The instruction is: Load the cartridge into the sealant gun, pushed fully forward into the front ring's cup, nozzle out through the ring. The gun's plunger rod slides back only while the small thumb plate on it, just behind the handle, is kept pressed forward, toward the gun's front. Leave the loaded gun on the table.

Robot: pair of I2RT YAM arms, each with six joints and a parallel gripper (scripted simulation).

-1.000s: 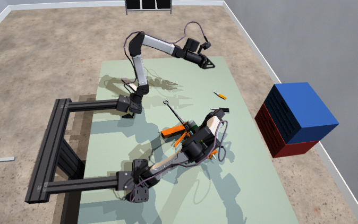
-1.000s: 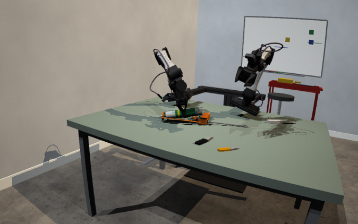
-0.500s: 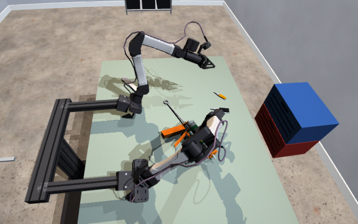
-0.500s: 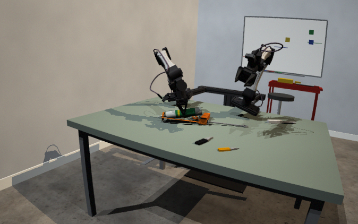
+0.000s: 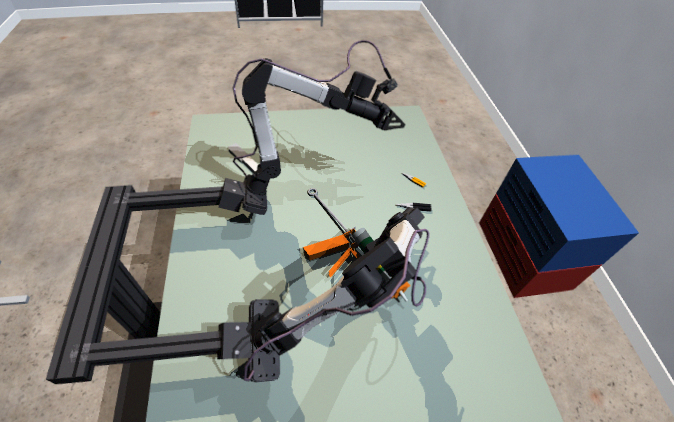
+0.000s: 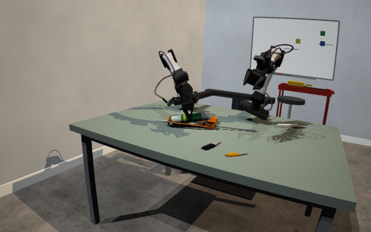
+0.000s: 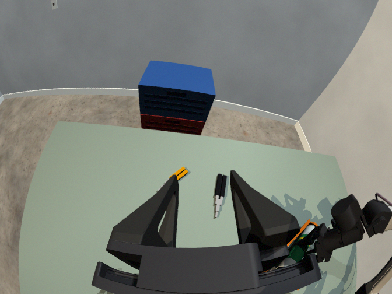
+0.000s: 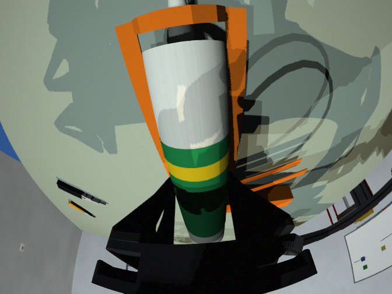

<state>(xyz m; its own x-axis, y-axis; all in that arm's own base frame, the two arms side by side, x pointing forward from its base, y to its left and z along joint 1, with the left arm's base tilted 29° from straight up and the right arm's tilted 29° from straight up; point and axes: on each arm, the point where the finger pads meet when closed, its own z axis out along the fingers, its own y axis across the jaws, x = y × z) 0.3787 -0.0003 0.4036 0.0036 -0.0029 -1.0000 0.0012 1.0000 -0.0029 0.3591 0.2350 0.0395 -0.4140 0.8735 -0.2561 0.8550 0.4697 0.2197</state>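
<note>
My right gripper is now 80 mm past the orange sealant gun, 110 mm to the right of it and 50 mm above it. From my right hand the other things lie so: grey thumb plate 60 mm behind, 140 mm to the left, 50 mm below; then plunger rod 100 mm behind, 230 mm to the left, 50 mm below; then cartridge 10 mm ahead, 20 mm to the right, 10 mm below.
</note>
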